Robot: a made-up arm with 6 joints.
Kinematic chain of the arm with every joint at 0, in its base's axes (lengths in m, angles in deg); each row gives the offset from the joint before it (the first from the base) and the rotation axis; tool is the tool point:
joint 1: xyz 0 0 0.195 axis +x
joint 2: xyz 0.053 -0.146 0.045 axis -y
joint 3: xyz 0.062 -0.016 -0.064 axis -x
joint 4: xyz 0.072 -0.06 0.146 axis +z
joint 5: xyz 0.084 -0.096 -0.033 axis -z
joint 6: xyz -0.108 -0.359 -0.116 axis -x
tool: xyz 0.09 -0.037 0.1
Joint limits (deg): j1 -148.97..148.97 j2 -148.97..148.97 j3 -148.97..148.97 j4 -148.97..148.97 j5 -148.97..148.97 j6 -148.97..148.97
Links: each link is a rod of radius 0.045 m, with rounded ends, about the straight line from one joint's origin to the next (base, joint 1, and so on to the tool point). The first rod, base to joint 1, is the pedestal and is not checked.
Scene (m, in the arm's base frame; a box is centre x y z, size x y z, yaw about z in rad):
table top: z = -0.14
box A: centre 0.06 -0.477 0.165 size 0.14 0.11 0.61 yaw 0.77
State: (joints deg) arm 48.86 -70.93 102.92 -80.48 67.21 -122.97
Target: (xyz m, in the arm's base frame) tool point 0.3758 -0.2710 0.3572
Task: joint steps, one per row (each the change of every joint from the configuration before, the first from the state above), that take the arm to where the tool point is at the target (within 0.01 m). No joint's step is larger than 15 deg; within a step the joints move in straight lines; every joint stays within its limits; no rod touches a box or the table.
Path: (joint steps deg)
1: -11.22 7.79 -3.56 12.51 -8.41 10.34
2: -11.22 7.79 -3.55 12.52 -8.41 10.34
3: -11.21 7.78 -3.56 12.51 -8.41 10.34
4: -11.22 7.79 -3.56 12.52 -8.40 10.34
5: 8.04 -13.02 4.84 -2.56 -2.97 -8.66
6: 8.03 -13.03 4.84 -2.56 -2.96 -8.67
7: 8.04 -13.02 4.84 -2.56 -2.96 -8.66
8: 8.04 -13.02 4.84 -2.56 -2.96 -8.66

